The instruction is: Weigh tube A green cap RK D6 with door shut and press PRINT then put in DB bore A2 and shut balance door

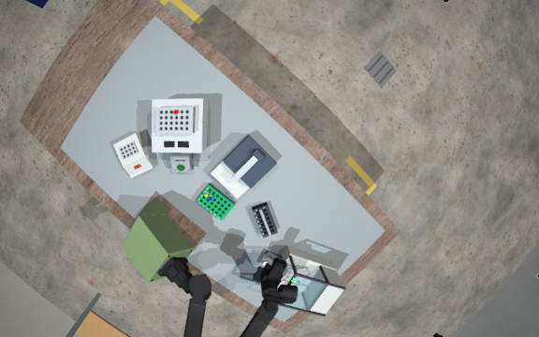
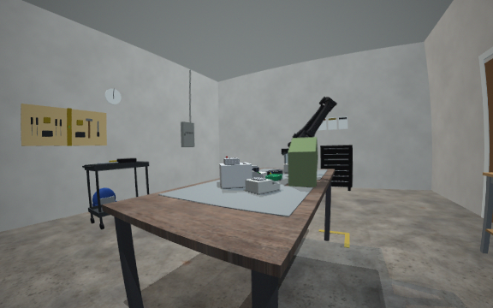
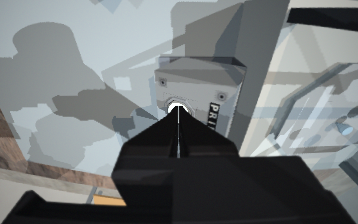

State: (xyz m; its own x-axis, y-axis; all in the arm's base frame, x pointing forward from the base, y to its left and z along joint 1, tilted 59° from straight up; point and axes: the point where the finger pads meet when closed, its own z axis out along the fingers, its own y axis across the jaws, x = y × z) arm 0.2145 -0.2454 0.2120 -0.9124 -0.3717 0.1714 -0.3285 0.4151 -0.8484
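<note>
Now: the white print key 1 cm below my hand. Round my hand: sliding door 4 cm ahead, 11 cm to the right, 13 cm above; then green-capped tube 5 cm ahead, 14 cm to the right, 3 cm above; then balance pan 5 cm ahead, 14 cm to the right.
</note>
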